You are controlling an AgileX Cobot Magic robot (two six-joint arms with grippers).
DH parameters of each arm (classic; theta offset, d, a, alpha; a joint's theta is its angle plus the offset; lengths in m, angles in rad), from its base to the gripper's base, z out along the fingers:
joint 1: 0 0.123 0 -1.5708
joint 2: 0.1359 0 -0.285 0
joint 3: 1.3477 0 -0.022 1.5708
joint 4: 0 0.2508 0 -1.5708
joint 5: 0 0 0.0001 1.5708
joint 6: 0 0.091 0 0
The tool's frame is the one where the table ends.
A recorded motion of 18 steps. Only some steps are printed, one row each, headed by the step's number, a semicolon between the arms.
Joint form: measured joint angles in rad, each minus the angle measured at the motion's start. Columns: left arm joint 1, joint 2, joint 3, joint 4, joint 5, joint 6; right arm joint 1, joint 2, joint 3, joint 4, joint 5, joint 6.
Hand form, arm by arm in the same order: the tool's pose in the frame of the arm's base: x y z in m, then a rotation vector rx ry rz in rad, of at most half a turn. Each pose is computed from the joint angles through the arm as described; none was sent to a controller.
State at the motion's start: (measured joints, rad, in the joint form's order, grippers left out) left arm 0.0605 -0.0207 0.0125 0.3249 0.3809 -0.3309; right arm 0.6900 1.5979 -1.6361 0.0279 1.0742 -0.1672
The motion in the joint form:
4: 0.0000 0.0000 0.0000 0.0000 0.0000 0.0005; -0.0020 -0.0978 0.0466 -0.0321 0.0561 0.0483
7: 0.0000 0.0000 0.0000 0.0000 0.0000 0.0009; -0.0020 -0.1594 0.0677 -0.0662 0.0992 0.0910
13: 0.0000 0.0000 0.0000 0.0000 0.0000 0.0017; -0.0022 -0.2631 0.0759 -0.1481 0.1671 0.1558
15: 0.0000 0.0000 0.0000 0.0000 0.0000 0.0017; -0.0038 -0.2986 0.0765 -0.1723 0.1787 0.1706
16: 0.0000 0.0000 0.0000 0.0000 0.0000 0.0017; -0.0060 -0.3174 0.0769 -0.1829 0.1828 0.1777
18: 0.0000 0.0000 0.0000 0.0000 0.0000 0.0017; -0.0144 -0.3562 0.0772 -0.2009 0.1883 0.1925
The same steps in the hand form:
4: 0.0508 0.0139 0.1776 -0.1640 1.8309 0.1326; 0.2429 0.1992 0.3988 -0.9975 2.3350 0.2219
7: 0.0508 0.0139 0.1776 -0.1636 1.8309 0.1328; 0.2288 0.1839 0.4092 -0.9503 2.3525 0.1940
13: 0.0508 0.0139 0.1776 -0.1629 1.8310 0.1334; 0.2056 0.1556 0.4323 -0.8552 2.3419 0.1259
15: 0.0508 0.0139 0.1776 -0.1629 1.8310 0.1334; 0.1979 0.1460 0.4407 -0.8225 2.3232 0.1104
16: 0.0508 0.0139 0.1776 -0.1629 1.8310 0.1334; 0.1939 0.1408 0.4450 -0.8039 2.3122 0.1050
18: 0.0508 0.0139 0.1776 -0.1629 1.8310 0.1334; 0.1858 0.1298 0.4539 -0.7602 2.2885 0.0988

